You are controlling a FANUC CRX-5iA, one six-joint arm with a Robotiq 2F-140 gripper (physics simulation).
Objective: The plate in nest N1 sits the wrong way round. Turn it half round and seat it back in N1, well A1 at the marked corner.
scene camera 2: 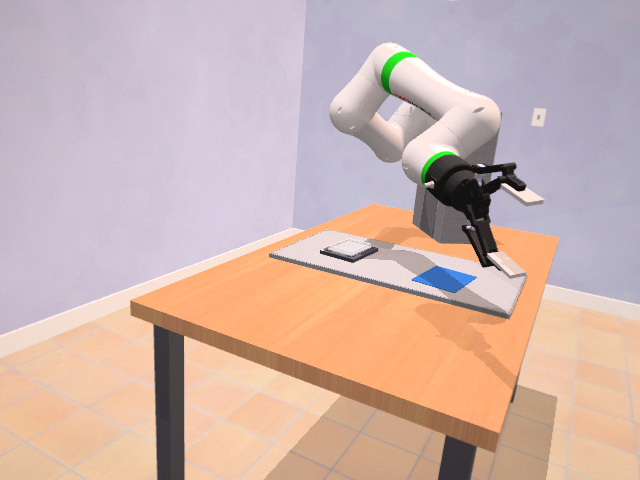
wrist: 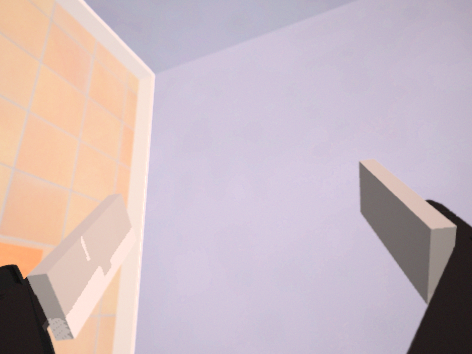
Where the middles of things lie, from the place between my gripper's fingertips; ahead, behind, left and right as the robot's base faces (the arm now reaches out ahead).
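With the blue square [scene camera 2: 449, 280] as my reference, my gripper is well above it, a good way to the left of it and a long way past it.
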